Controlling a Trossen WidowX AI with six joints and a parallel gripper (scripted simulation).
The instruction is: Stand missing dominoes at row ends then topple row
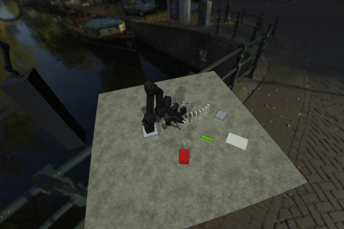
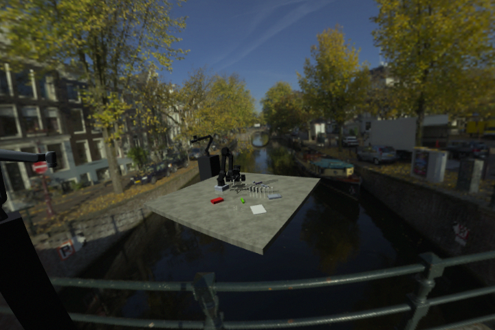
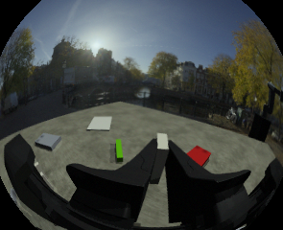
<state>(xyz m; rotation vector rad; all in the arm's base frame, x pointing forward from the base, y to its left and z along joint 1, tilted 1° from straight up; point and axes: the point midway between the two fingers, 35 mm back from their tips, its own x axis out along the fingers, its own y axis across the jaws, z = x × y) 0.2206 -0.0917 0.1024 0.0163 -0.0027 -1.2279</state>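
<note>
Right now the green stick is 13 cm below my gripper tip, 13 cm ahead of it and 11 cm to the right of it. The rest, counted from my gripper tip: white sheet 32 cm ahead, 21 cm to the right, 14 cm below; then grey flat pad 36 cm ahead, 13 cm below, 5 cm to the left; then red block 17 cm to the right, 13 cm below, 8 cm behind.
</note>
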